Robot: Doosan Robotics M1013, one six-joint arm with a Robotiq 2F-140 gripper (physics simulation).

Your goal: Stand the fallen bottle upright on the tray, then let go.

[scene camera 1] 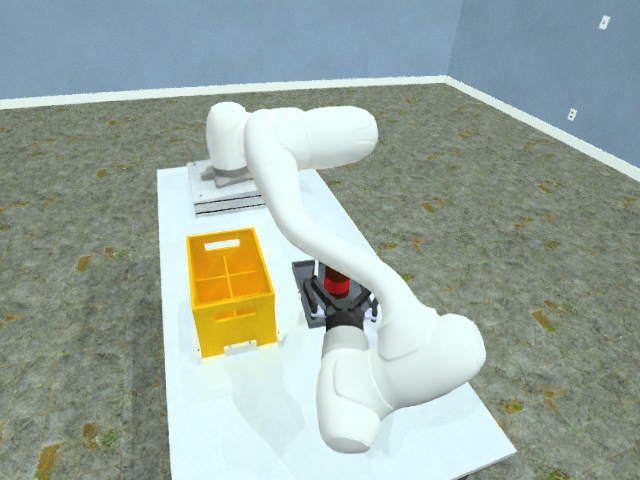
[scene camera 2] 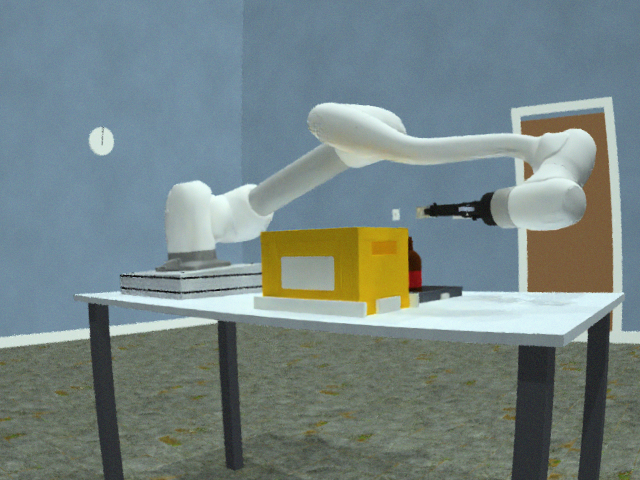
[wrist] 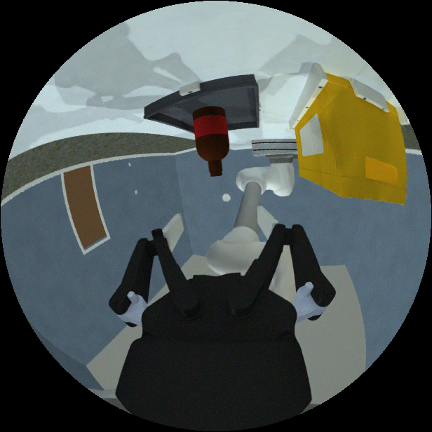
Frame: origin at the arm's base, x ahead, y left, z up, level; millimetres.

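Where they show: arm's base, origin of its link: [scene camera 1: 233,174] [scene camera 2: 193,268].
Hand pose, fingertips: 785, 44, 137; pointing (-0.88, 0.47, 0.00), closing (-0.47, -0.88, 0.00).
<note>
Things, the pixels of their top centre, and the offset from my fingertips, as dx, dy, dz. Level surfaces: height alone.
- brown bottle with a red band, centre of its top: [scene camera 2: 406,236] [scene camera 1: 340,249] -106, +58, -55
- dark tray, centre of its top: [scene camera 2: 403,288] [scene camera 1: 331,285] -113, +45, -190
- yellow crate with compartments, centre of its top: [scene camera 2: 333,230] [scene camera 1: 226,263] -156, -241, -40
- white table, height of its surface: dz -215
The brown bottle with a red band [scene camera 1: 336,284] [scene camera 2: 415,271] [wrist: 210,126] stands upright on the dark tray [scene camera 1: 302,269] [scene camera 2: 440,295] [wrist: 170,109]. In the second scene view the yellow crate hides part of the bottle; in the first, the arm hides its top. My gripper [scene camera 1: 341,273] [scene camera 2: 422,211] [wrist: 219,217] is open and empty. It points level toward the arm's base and is higher than the bottle's neck, apart from it. In the wrist view the bottle is beyond the fingertips, with clear space between them.
A yellow crate with compartments [scene camera 1: 233,322] [scene camera 2: 310,242] [wrist: 350,145] stands beside the tray, held by white edge pieces. The arm's base plate [scene camera 1: 227,204] [scene camera 2: 155,285] is at the far end of the white table [scene camera 1: 217,413] [scene camera 2: 496,320]. The forearm passes over the tray area.
</note>
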